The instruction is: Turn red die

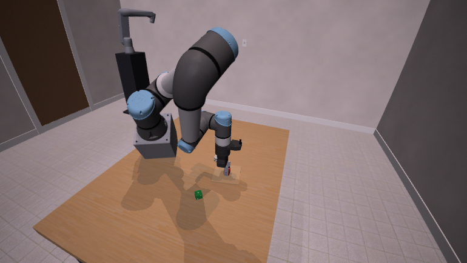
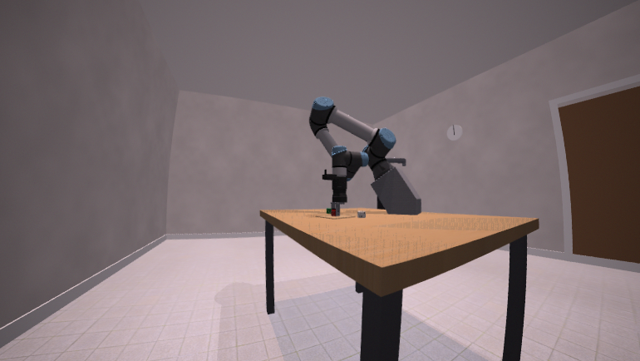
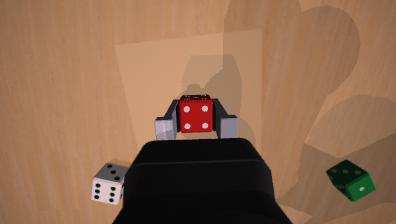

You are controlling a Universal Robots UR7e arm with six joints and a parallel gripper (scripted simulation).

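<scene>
Now: hand right at the red die. Round my hand: white die: 10 cm behind, 8 cm to the left, 1 cm below; then green die: 19 cm to the right, 6 cm behind, 1 cm below; then tan mat: 2 cm below.
</scene>
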